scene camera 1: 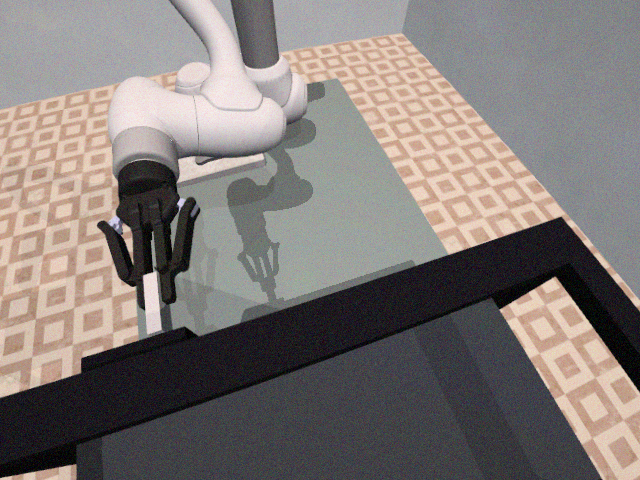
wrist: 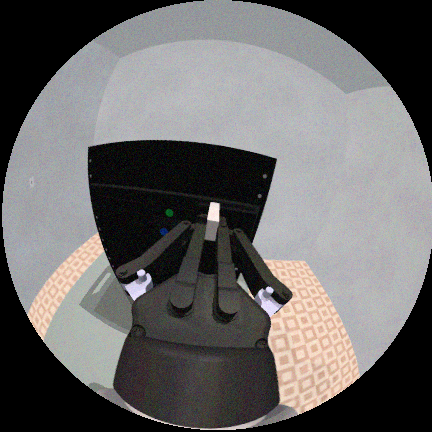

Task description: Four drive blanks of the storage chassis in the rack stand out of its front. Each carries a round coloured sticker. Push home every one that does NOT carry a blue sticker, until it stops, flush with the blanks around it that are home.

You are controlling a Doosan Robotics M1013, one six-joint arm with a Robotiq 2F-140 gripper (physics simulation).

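Places are measured from the arm's base along level axes (x back, y right, z up), in millimetres.
Pixels of known places: gripper, fingertip midpoint: (scene camera 1: 160,335) (wrist: 213,210).
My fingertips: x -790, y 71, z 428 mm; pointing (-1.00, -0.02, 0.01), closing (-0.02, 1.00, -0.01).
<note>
Ahead of a thing's pixels: the offset from my fingertips to its top centre. "*": to the spot under its first point. Level surfaces: height alone.
The dark storage chassis @[* dx -32, dy -200, dz -47 mm] (wrist: 130,210) shows in the black rack @[dx -189, dy -142, dz +118 mm] (scene camera 1: 330,330) (wrist: 175,162). A green sticker @[dx -34, dy -96, dz -26 mm] (wrist: 169,213) sits just above a blue sticker @[dx +1, dy -94, dz -55 mm] (wrist: 164,232) on its front, left of my fingers in the wrist view. How far their blanks stand out cannot be told. A dark ledge @[dx -60, dy +25, dz +6 mm] (scene camera 1: 118,356) juts from the rack's front at the left in the scene view. My gripper (scene camera 1: 154,302) (wrist: 213,210) is shut. A pale bar (scene camera 1: 151,304) (wrist: 213,212) extends past its fingertips and ends close to the ledge; contact cannot be told. Other stickers do not show.
The arm (scene camera 1: 196,124) reaches from the back over the grey-green mat @[dz -468 mm] (scene camera 1: 361,206). A pale base plate (scene camera 1: 227,167) lies behind the gripper. The rack's black frame crosses the foreground of the scene view. Patterned floor (scene camera 1: 454,170) (wrist: 315,340) surrounds the mat, with grey walls (scene camera 1: 542,93) beyond.
</note>
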